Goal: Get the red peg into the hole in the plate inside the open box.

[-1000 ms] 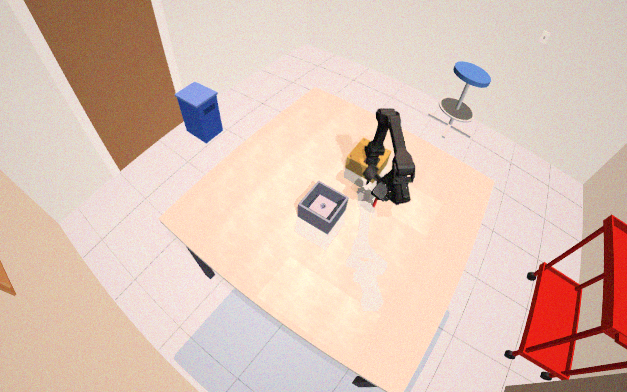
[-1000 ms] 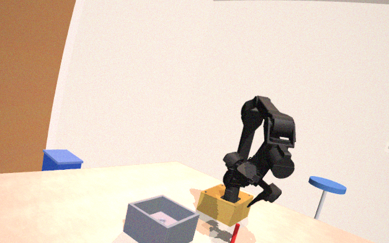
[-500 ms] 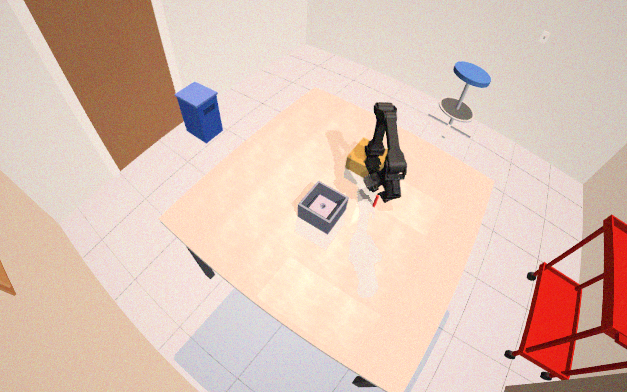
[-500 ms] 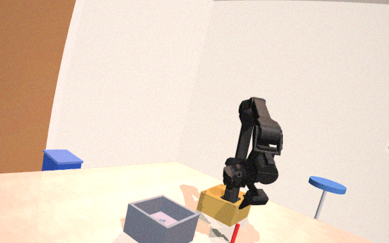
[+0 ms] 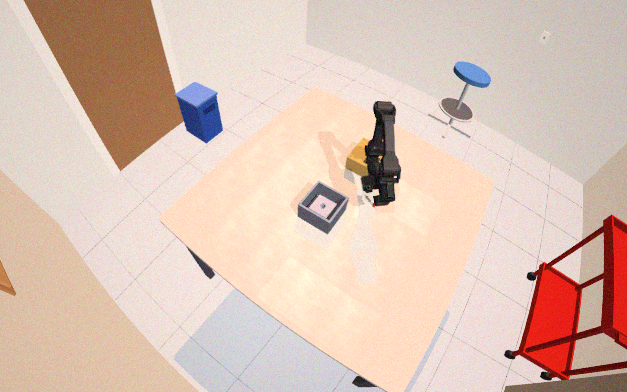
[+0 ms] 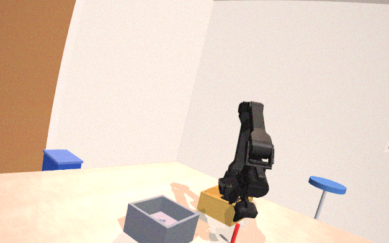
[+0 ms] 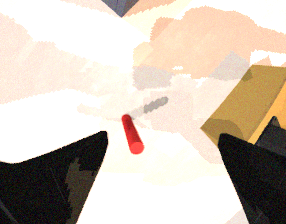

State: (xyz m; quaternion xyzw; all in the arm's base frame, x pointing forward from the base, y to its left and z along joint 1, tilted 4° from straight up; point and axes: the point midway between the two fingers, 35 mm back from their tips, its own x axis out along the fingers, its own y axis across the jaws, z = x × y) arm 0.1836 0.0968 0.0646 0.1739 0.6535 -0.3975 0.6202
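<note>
My gripper tip is now 1 cm past the red peg, 3 cm to the right of it and 7 cm above it. From my gripper tip the other things lie so: grey box (16 cm ahead, 15 cm to the right, 9 cm below).
</note>
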